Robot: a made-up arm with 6 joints.
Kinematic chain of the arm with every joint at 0, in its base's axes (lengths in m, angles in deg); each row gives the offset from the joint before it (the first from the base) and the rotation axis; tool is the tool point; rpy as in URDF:
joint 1: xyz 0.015 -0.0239 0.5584 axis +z
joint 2: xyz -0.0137 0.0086 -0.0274 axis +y
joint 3: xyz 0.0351 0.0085 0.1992 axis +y
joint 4: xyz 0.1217 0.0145 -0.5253 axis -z
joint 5: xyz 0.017 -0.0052 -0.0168 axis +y
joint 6: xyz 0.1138 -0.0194 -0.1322 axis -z
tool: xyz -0.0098 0.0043 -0.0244 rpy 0 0 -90
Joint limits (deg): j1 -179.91..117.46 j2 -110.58..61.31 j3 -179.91..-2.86 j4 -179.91..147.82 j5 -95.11..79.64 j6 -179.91..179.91
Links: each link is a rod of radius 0.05 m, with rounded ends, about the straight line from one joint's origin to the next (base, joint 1, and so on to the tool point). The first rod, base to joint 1, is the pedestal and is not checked.
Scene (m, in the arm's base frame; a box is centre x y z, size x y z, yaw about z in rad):
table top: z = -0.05
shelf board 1: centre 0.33 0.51 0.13 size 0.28 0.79 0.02 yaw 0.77
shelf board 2: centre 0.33 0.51 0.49 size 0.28 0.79 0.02 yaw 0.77
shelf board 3: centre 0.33 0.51 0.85 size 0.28 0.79 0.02 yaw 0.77
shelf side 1: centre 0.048 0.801 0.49 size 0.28 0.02 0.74 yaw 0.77
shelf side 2: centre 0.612 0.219 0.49 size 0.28 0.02 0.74 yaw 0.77
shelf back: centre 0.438 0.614 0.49 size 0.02 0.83 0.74 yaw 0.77
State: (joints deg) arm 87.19 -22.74 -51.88 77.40 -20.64 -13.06
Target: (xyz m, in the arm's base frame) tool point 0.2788 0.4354 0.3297
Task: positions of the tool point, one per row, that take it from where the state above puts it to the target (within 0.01 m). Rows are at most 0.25 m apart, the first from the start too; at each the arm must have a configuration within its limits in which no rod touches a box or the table.
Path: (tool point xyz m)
1: 0.1305 0.5361 0.6940
2: 0.0828 0.4894 0.6935
3: 0.0398 0.4368 0.6868
4: 0.0764 0.3981 0.4841
5: 0.1181 0.2796 0.3297
6: 0.1677 0.3393 0.3241
7: 0.2215 0.3926 0.3244
8: 0.2788 0.4354 0.3297

